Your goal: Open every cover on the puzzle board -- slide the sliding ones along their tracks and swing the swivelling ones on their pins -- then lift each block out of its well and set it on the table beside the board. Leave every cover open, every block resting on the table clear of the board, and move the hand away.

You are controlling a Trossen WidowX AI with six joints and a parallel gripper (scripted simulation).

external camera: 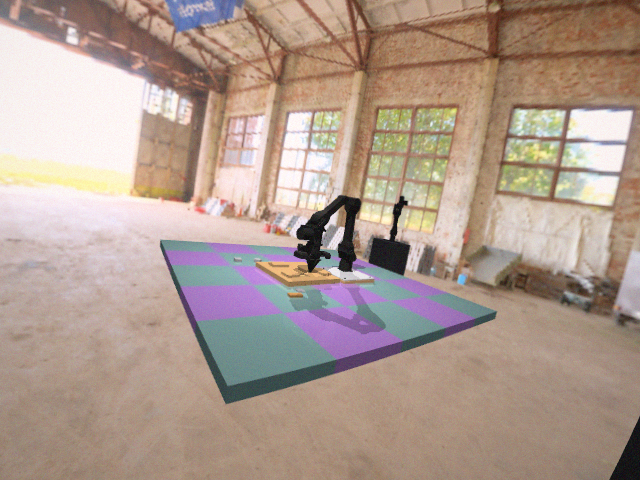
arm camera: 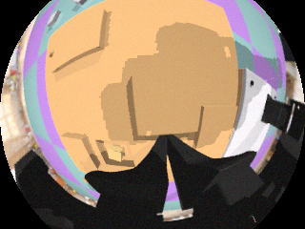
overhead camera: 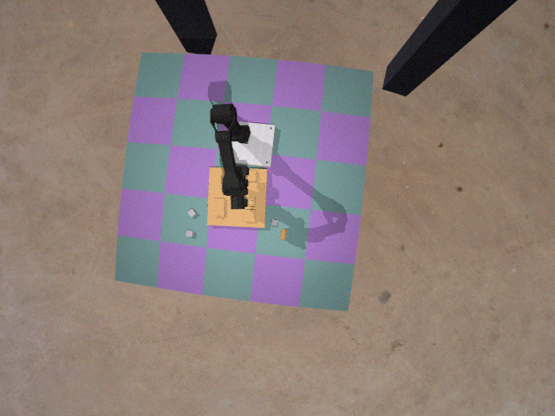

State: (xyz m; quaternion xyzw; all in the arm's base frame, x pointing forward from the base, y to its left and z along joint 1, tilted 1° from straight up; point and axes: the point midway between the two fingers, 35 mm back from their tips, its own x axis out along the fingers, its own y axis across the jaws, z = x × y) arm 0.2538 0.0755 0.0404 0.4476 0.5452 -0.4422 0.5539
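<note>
Now: gripper tip 40 mm short of the orange puzzle board and 30 mm to the left of it. Also, from my gripper tip: orange block 180 mm ahead, 250 mm to the left, 20 mm below.
</note>
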